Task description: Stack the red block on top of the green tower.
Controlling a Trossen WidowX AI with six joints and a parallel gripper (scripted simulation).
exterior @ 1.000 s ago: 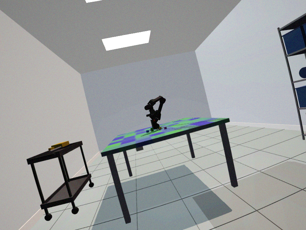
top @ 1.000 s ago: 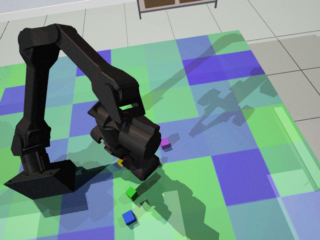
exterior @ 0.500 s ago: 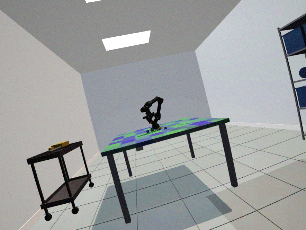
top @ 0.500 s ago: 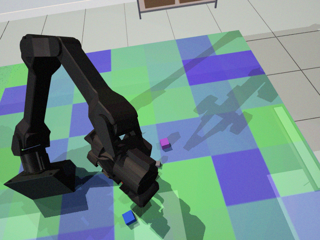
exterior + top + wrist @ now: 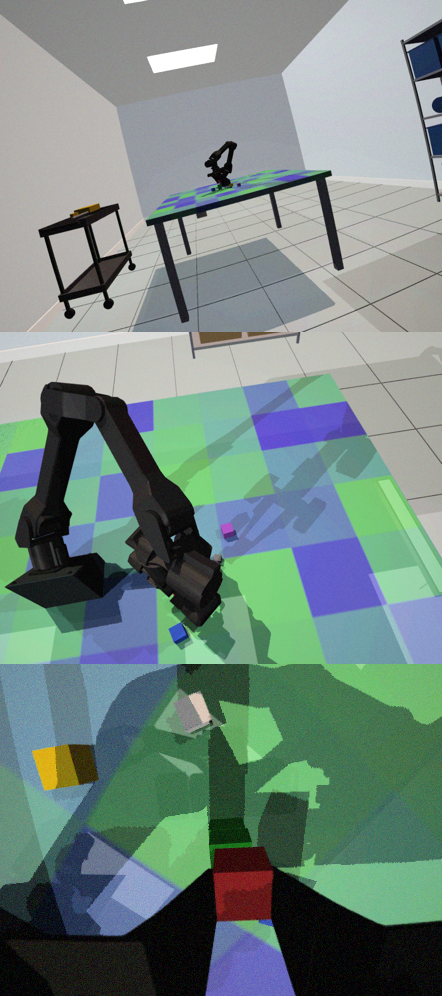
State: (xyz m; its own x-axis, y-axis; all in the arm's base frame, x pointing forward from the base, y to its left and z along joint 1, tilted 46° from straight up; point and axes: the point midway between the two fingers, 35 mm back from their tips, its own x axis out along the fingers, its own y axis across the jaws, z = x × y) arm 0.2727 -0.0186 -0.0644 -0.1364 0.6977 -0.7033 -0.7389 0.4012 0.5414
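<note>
My gripper tip is 60 mm to the left of the blue block, 50 mm above it and 10 mm past it. Also, from my gripper tip: red block 10 mm above; yellow block 110 mm to the left, 50 mm below, 40 mm behind; white block 70 mm to the left, 60 mm below, 40 mm ahead.
</note>
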